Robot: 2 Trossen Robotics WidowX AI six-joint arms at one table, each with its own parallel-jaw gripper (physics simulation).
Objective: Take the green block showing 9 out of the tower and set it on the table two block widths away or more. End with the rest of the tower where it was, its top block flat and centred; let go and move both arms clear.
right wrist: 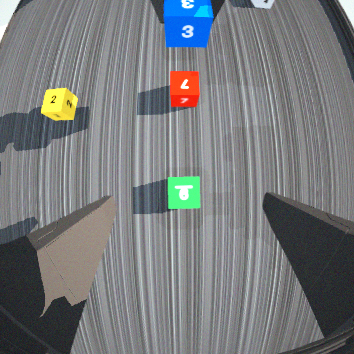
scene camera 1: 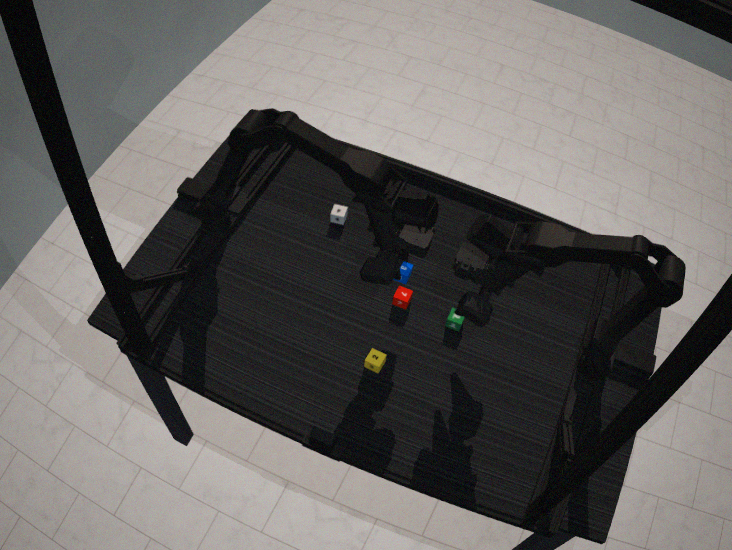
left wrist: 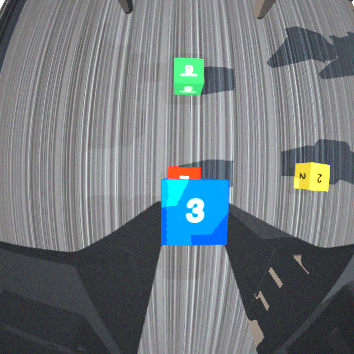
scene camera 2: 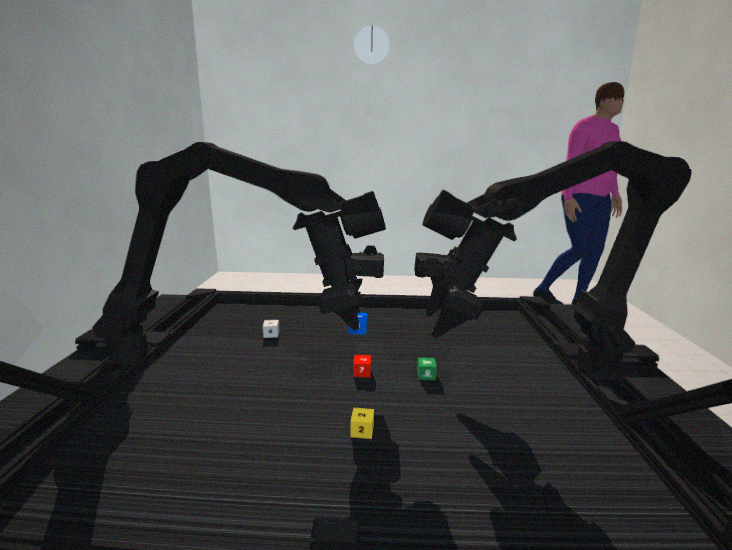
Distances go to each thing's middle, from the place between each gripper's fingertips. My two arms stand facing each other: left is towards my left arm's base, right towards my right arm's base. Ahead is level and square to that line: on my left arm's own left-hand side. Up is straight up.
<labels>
The red block showing 7 (right wrist: 184, 91) is 9 cm below my left hand and 1 cm to the right of it. From my left hand the other things lie so: yellow block showing 2 (right wrist: 59, 103) (16 cm behind, 9 cm below, 2 cm to the right).
Right now my right hand is 12 cm to the right of the red block showing 7 and 9 cm above it. The rest, counted from my right hand: yellow block showing 2: 16 cm behind, 12 cm to the left, 9 cm below.
</labels>
